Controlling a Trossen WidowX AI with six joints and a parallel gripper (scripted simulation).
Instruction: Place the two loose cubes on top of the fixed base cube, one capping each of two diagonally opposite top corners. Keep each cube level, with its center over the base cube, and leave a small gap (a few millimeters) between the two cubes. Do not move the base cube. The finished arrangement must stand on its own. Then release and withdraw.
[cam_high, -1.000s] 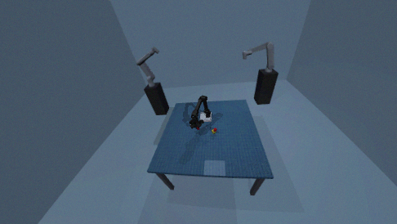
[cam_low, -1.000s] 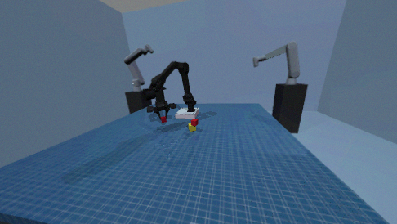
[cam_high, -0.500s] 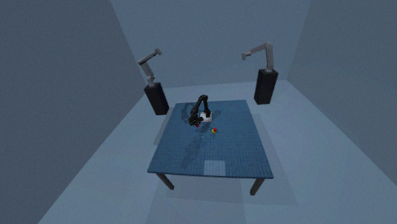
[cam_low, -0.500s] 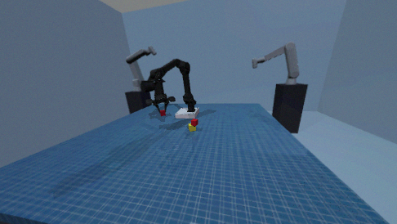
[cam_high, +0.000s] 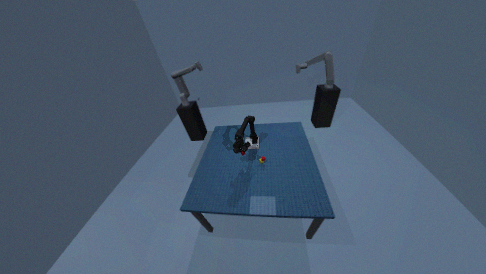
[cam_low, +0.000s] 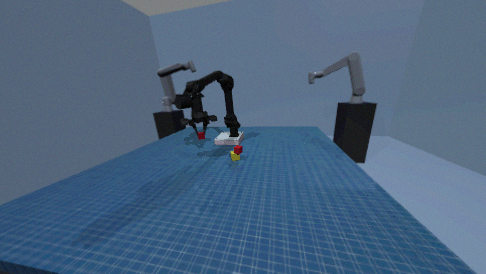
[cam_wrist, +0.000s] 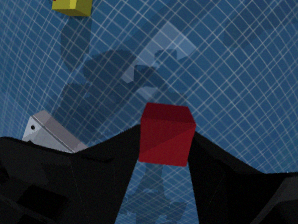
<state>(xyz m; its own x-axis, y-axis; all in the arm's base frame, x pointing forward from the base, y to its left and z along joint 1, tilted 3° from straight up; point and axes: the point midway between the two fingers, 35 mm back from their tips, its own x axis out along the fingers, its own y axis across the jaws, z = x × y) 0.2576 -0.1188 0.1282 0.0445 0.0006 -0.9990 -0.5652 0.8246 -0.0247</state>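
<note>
Right now my gripper tip is 210 mm to the right of the red cube, 70 mm above it and 40 mm short of it. Round my gripper tip: yellow base cube: 190 mm to the left, 100 mm below, 30 mm ahead.
</note>
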